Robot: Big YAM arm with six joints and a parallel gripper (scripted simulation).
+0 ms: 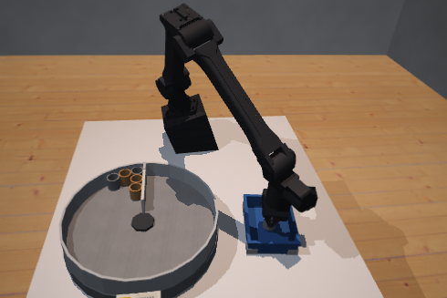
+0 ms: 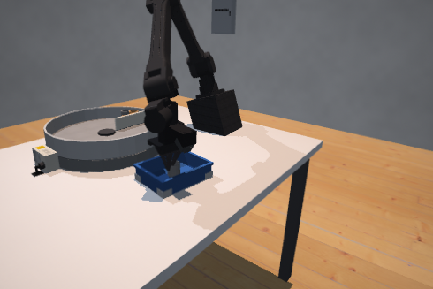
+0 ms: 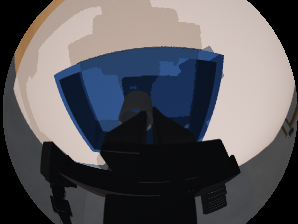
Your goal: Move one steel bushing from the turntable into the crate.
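My hand is 2 cm past the blue crate and 2 cm above it. From my hand the other things lie so: grey round turntable: 37 cm to the right, 3 cm ahead, 1 cm above.
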